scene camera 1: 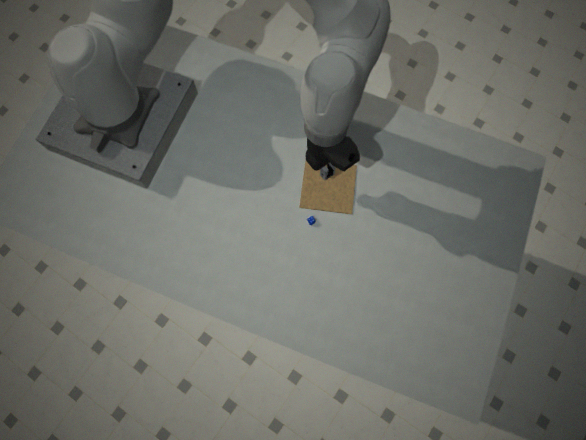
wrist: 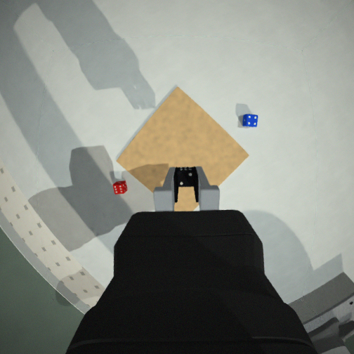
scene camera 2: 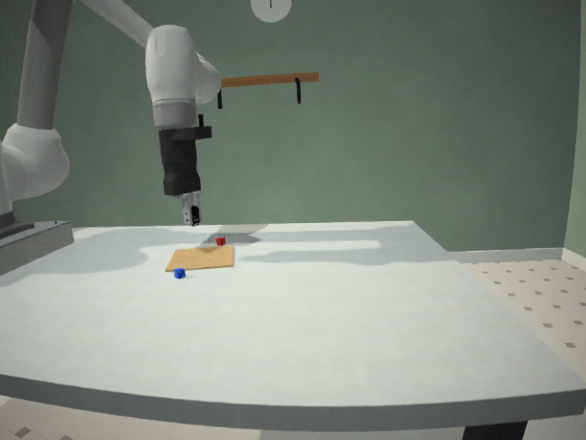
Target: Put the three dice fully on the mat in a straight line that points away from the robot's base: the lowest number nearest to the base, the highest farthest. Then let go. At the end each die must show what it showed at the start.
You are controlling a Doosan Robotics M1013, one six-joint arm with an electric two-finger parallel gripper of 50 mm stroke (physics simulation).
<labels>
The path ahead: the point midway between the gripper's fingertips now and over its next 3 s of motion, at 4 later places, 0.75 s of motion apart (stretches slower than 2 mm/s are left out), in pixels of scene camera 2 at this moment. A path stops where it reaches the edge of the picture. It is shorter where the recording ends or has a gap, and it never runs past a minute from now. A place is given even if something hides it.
My gripper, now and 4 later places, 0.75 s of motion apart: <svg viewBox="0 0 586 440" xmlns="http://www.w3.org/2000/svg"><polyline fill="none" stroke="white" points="193,222 179,240 181,251 180,241 175,257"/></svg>
</labels>
